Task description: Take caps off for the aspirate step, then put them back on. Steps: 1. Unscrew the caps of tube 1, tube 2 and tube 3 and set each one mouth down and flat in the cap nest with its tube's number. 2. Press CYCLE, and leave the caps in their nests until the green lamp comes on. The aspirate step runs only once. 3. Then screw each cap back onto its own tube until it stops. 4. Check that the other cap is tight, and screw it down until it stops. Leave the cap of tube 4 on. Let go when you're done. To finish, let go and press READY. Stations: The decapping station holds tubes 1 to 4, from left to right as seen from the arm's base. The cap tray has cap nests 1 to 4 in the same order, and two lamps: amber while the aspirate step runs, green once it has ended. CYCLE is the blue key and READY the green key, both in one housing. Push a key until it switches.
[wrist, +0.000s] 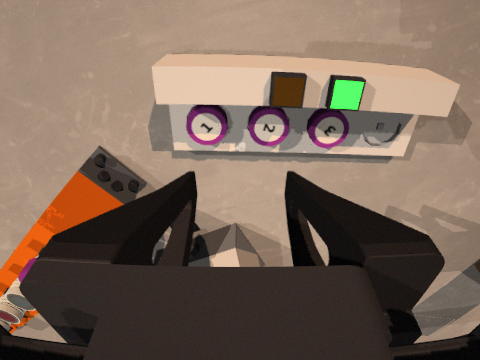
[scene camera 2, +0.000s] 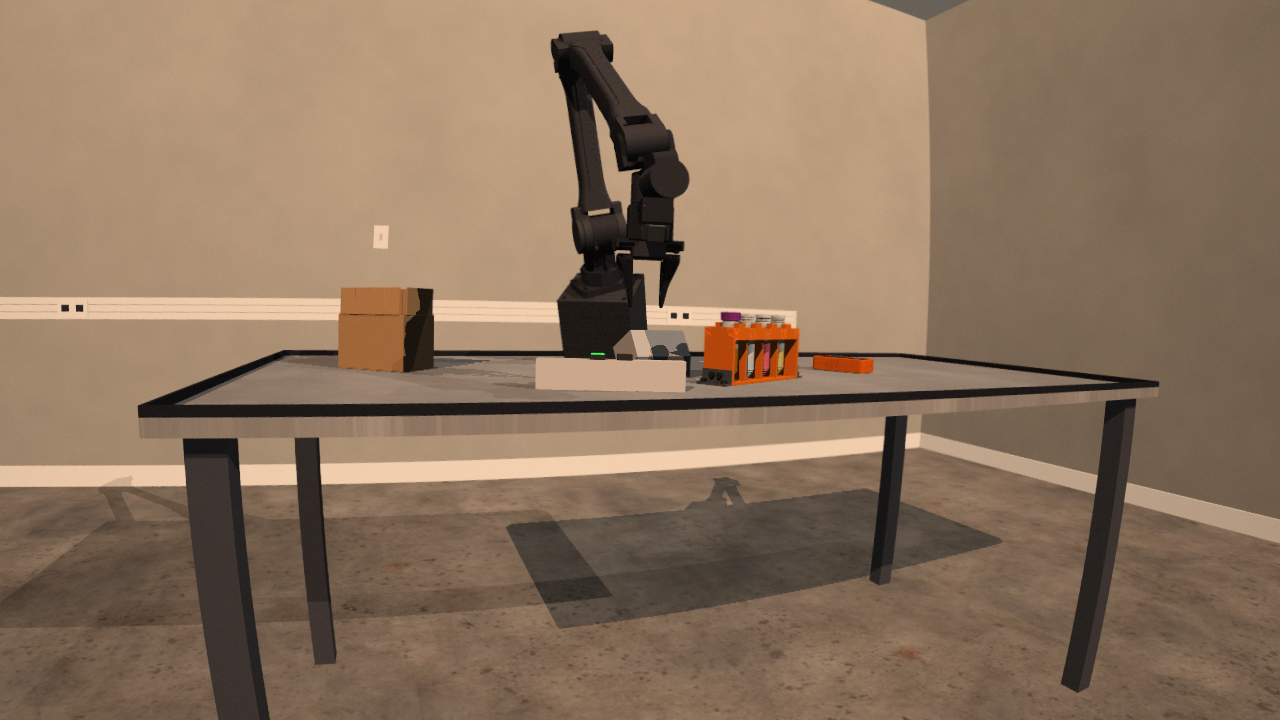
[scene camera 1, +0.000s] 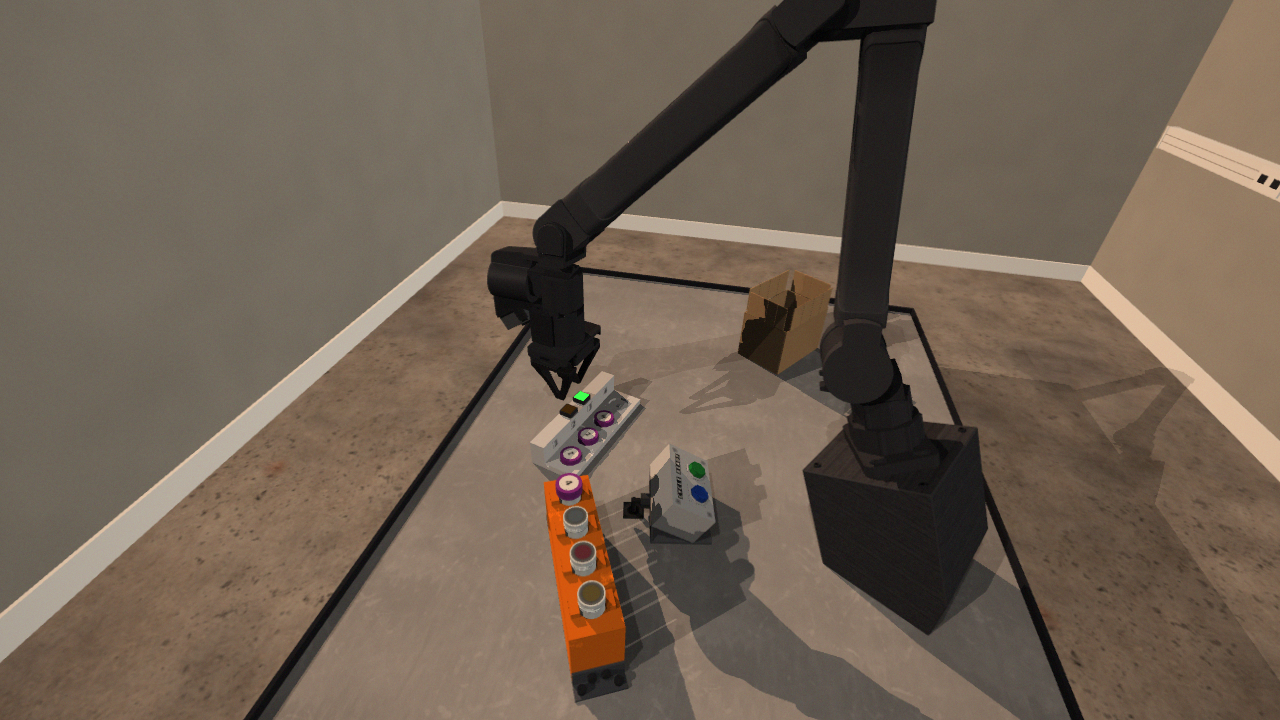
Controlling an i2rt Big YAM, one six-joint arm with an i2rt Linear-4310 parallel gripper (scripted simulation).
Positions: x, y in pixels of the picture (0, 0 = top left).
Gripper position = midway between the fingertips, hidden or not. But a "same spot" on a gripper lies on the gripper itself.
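Labels:
Views that show my gripper: scene camera 1 [568, 390], scene camera 2 and the wrist view. On my gripper, [wrist: 104, 264] and [scene camera 2: 667, 257] are the same spot.

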